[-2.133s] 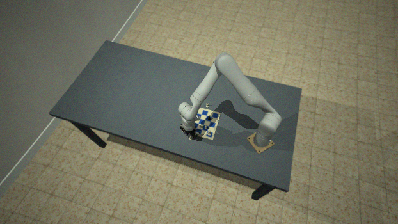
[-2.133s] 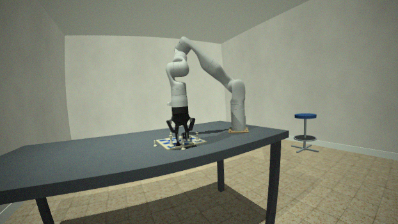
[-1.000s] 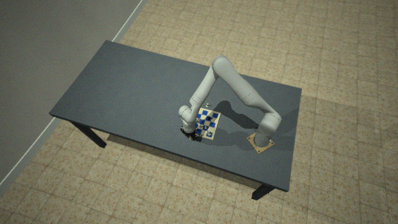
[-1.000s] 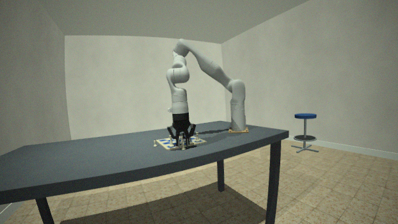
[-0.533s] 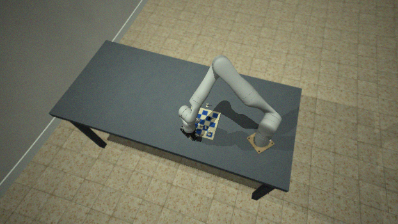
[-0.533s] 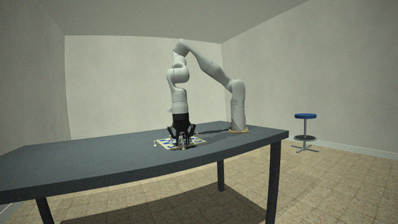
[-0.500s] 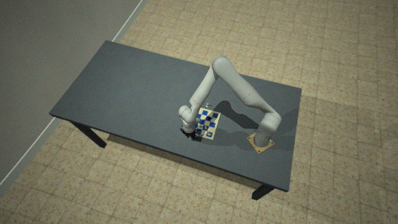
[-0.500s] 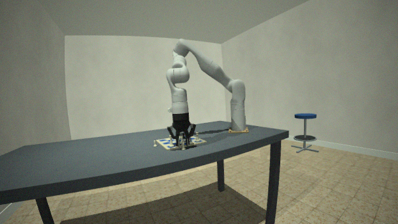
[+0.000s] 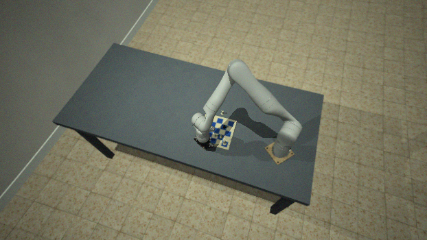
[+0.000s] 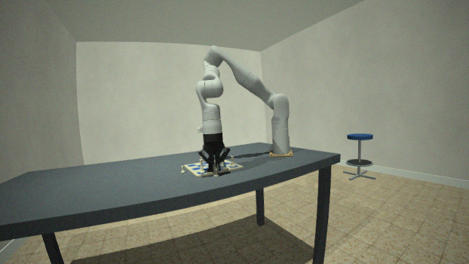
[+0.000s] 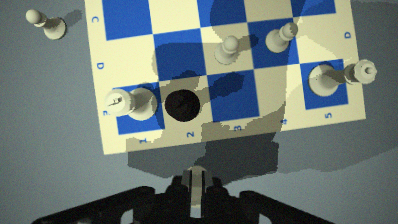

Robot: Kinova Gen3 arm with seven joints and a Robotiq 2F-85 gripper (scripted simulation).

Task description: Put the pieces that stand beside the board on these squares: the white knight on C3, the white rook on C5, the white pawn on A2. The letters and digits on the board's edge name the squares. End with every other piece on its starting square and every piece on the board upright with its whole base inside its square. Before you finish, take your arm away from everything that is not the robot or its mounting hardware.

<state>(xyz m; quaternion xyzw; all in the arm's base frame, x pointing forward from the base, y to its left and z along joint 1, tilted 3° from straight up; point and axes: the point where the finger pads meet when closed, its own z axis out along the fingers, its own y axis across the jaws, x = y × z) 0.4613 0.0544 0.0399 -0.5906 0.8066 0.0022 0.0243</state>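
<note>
Right now the chessboard is 60 mm behind my hand, 130 mm to the right of it and 30 mm below it. The rest, counted from my hand: white king (30 mm ahead, 70 mm to the right, 10 mm above); black pawn (100 mm behind, 170 mm to the right, 10 mm below); white rook (70 mm behind, 270 mm to the right, 20 mm below).
</note>
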